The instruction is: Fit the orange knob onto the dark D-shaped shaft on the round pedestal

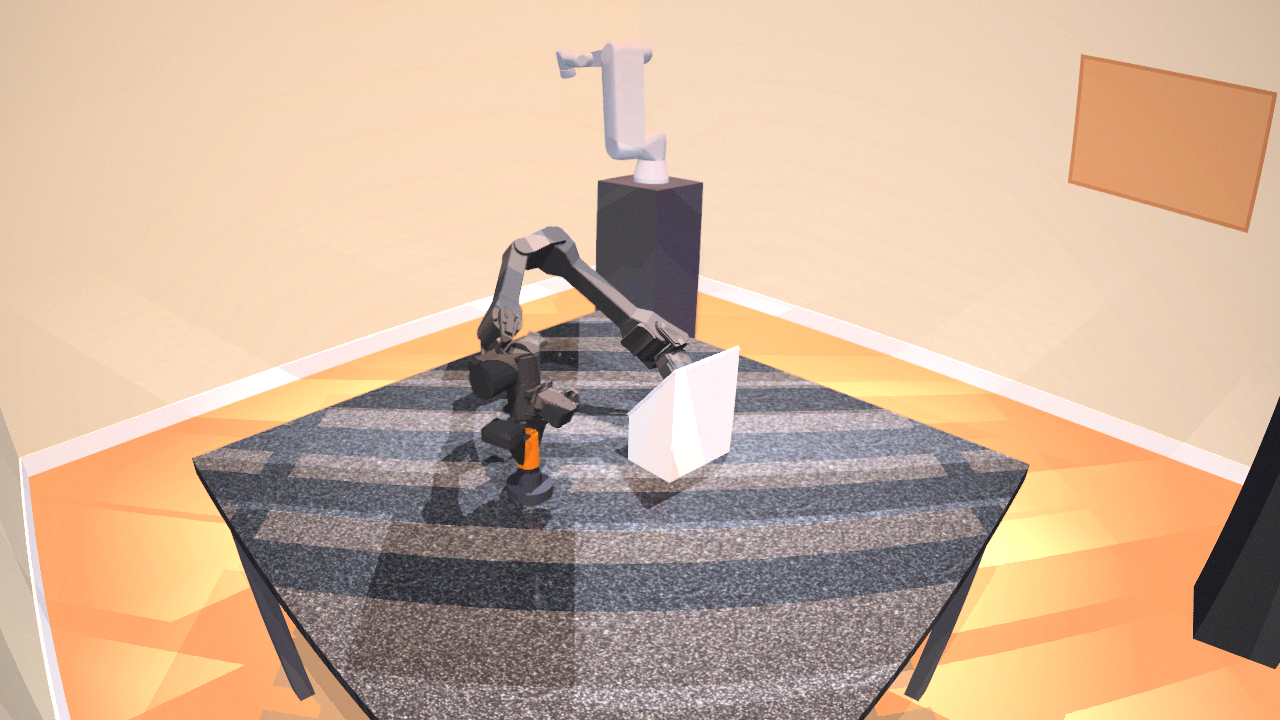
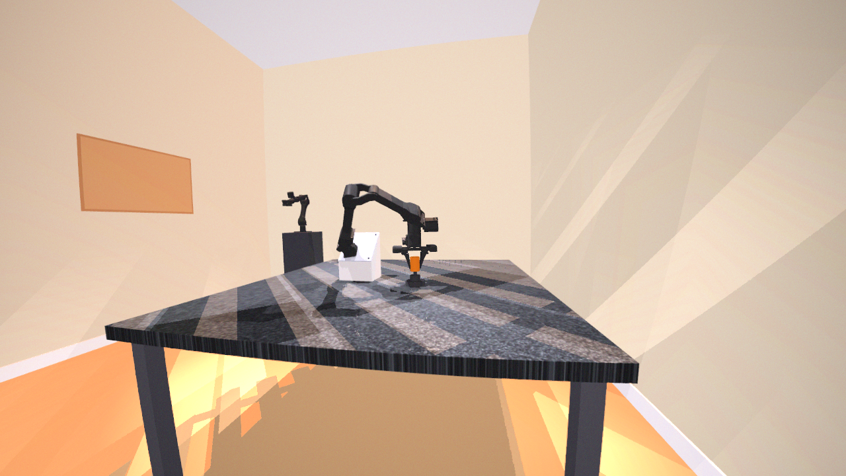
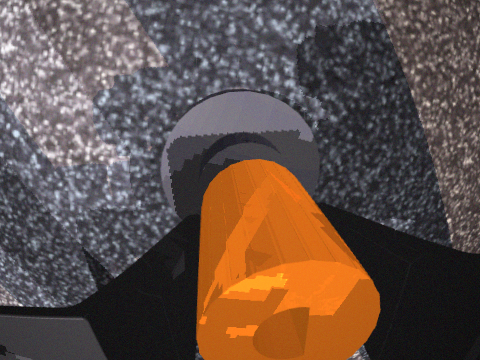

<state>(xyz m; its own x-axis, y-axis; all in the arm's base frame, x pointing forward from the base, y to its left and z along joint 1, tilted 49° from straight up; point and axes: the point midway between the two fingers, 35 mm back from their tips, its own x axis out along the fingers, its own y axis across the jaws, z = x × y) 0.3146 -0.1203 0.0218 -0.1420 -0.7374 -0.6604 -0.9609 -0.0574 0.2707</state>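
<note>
My gripper tip is now 2 cm below the orange knob. Also, from my gripper tip: round pedestal (4 cm below).
</note>
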